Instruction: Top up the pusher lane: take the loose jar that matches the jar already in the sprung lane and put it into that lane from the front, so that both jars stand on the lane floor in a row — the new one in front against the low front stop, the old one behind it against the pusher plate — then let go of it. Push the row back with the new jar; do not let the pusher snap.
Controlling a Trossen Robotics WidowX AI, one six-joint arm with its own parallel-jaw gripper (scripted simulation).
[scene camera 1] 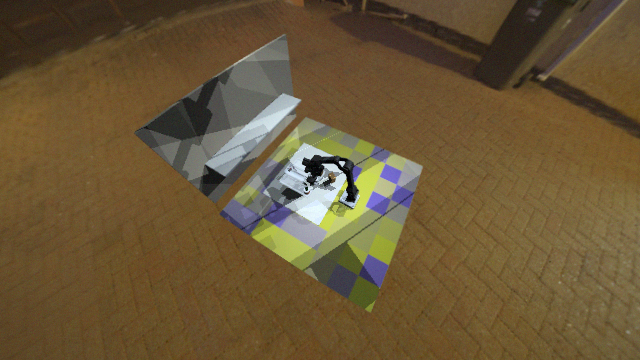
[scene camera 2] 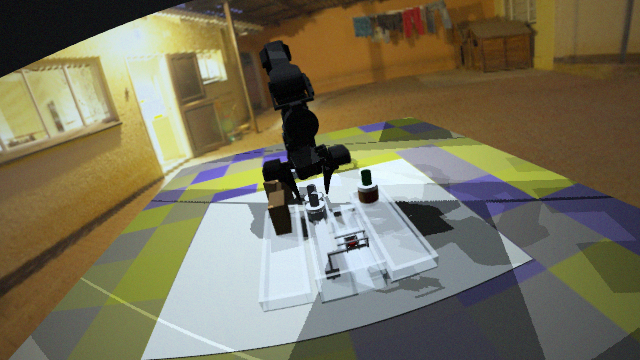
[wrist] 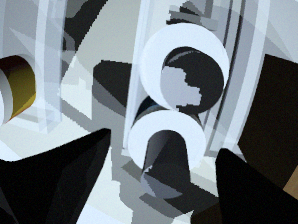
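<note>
A tall brown box is in view, as is my gripper, which also appears in the wrist view. The gripper is open and holds nothing.
</note>
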